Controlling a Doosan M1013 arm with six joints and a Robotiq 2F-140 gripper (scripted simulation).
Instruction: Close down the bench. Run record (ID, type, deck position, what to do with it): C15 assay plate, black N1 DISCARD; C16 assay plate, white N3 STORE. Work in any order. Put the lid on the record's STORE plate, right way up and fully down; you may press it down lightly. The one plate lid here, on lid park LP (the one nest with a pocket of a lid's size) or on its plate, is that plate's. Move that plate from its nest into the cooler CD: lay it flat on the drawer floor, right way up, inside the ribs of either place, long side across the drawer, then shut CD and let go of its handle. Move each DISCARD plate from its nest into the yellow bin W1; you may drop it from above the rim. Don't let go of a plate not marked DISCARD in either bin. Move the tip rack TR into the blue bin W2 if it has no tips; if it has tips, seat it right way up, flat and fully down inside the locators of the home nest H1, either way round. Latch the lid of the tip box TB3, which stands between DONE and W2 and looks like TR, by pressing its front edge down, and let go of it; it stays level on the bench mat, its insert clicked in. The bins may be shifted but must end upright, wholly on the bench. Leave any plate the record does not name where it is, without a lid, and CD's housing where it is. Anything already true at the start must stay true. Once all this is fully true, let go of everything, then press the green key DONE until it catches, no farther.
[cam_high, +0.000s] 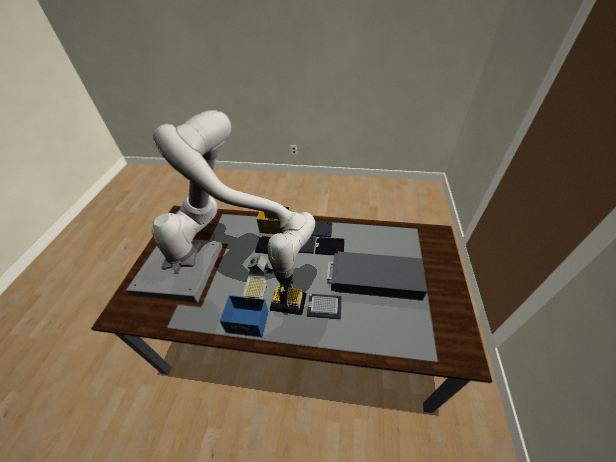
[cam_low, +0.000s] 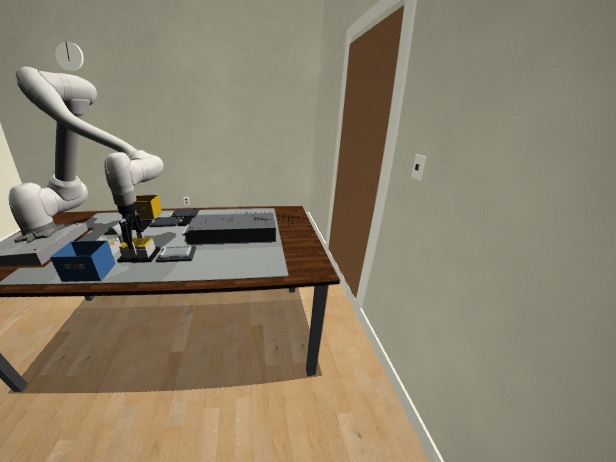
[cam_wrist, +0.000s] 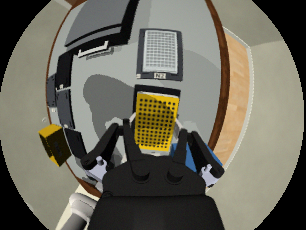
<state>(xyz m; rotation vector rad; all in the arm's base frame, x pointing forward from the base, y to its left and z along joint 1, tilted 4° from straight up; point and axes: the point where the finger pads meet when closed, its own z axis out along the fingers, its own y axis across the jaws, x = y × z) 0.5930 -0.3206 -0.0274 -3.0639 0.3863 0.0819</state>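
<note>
My gripper is now 50 mm above the black nest. Round my hand: done key block (220 mm to the left, 160 mm behind, 10 mm below); then tip rack TR (10 mm below, 10 mm behind); then blue bin W2 (200 mm behind, 90 mm to the right, 20 mm below).
</note>
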